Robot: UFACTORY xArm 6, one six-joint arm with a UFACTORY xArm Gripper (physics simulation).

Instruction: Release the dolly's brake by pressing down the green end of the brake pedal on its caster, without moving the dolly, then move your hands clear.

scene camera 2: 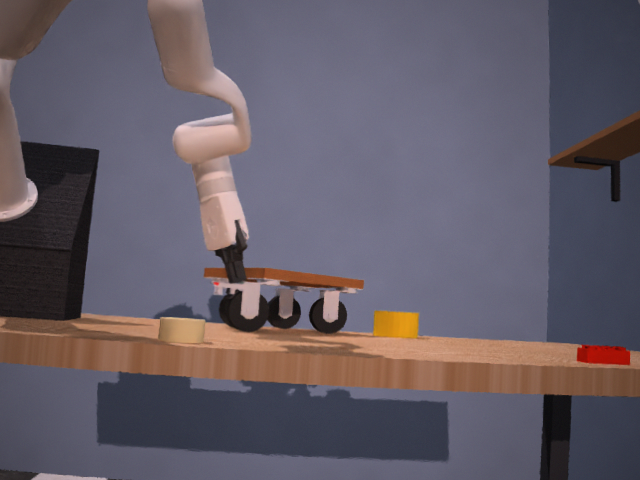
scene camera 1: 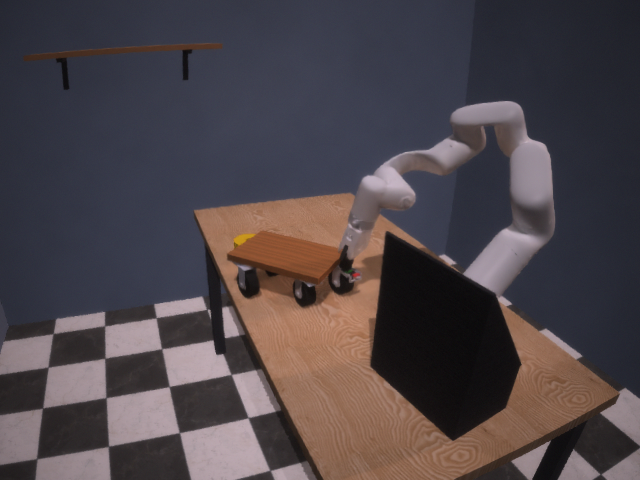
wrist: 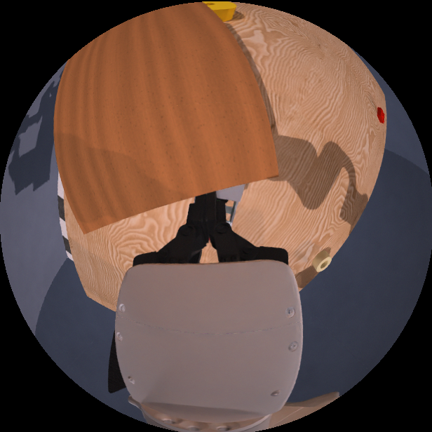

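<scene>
The dolly (scene camera 1: 286, 255) (scene camera 2: 315, 280) (wrist: 165, 110) has a brown board and stands on black-wheeled casters on the table. The brake pedal (scene camera 1: 355, 275) shows at the caster (scene camera 1: 341, 283) (scene camera 2: 248, 312) nearest my gripper, with a bit of green beside a red end in scene camera 1. Its red end (scene camera 2: 216, 283) also shows in scene camera 2. My gripper (scene camera 1: 344, 265) (scene camera 2: 236, 280) (wrist: 208, 199) is shut and empty. It points down past the board's edge, with its fingertips at the pedal's inner part. The fingers hide the green end in the wrist view; I cannot tell whether they touch it.
A tall black block (scene camera 1: 434, 335) (scene camera 2: 41, 206) stands on the table (scene camera 1: 320, 361). A yellow cylinder (scene camera 1: 241, 240) (scene camera 2: 395, 324) (wrist: 222, 11) is beyond the dolly. A cream ring (scene camera 2: 181, 331) (wrist: 323, 262) and a red brick (scene camera 2: 603, 354) (wrist: 381, 115) lie near the table's edge.
</scene>
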